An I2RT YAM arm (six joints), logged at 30 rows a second.
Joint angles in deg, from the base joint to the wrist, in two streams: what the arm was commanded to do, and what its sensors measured. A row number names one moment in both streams.
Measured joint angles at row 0:
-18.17 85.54 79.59 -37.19 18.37 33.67
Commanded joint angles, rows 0 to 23:
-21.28 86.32 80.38 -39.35 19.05 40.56
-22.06 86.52 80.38 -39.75 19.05 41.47
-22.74 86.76 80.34 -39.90 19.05 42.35
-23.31 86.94 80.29 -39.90 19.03 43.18
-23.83 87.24 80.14 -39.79 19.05 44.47
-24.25 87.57 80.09 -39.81 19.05 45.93
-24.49 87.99 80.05 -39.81 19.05 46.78
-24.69 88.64 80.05 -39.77 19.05 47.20
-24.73 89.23 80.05 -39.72 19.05 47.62
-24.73 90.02 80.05 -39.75 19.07 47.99
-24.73 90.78 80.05 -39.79 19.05 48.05
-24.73 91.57 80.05 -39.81 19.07 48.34
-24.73 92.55 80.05 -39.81 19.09 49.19
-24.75 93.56 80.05 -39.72 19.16 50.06
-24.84 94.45 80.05 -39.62 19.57 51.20
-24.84 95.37 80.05 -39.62 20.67 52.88
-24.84 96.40 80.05 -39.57 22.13 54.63
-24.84 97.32 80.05 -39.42 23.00 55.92
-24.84 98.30 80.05 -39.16 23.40 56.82
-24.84 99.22 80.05 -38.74 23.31 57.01
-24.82 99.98 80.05 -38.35 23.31 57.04
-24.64 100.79 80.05 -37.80 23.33 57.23
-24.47 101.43 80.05 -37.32 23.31 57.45
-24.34 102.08 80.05 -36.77 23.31 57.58
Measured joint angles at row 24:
-24.64 100.57 79.57 -37.50 21.54 54.74
